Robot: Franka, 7 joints.
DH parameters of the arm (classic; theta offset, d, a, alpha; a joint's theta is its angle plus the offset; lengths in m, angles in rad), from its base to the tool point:
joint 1: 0 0.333 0 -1.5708
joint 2: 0 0 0 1.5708
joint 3: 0 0.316 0.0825 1.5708
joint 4: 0 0 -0.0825 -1.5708
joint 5: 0 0.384 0 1.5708
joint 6: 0 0 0.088 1.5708
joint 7: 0 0.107 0 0
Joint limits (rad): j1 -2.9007..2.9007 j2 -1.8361..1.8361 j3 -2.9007..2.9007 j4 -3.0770..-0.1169 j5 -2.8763..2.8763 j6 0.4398..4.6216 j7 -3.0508..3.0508
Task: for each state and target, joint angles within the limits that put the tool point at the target. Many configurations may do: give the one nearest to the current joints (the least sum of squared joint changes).
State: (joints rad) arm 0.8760 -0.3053 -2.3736 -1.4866 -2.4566 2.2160 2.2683
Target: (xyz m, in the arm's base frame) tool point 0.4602 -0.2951 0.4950
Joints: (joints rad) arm 1.4299 0.2681 -2.0668 -2.1440 -2.4647 2.5211 2.2683
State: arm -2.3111 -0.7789 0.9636 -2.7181 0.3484 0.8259 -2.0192
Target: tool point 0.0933 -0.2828 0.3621
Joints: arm -2.4548 -0.6511 1.0265 -2.5146 0.4245 1.0864 -2.0192
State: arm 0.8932 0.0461 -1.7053 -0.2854 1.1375 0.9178 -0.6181
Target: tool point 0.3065 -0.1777 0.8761
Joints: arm 0.8300 0.0531 -1.7426 -0.8381 0.9280 0.5617 -0.6181
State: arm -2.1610 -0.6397 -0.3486 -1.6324 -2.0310 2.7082 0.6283
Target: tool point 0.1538 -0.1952 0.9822
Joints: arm -1.9704 -0.8239 0.2925 -1.6163 -2.0072 2.8412 0.6283
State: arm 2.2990 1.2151 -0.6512 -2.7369 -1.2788 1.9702 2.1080
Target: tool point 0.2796 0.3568 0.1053
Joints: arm 2.2142 1.1909 -0.9187 -2.3106 -1.3490 1.9695 2.1080
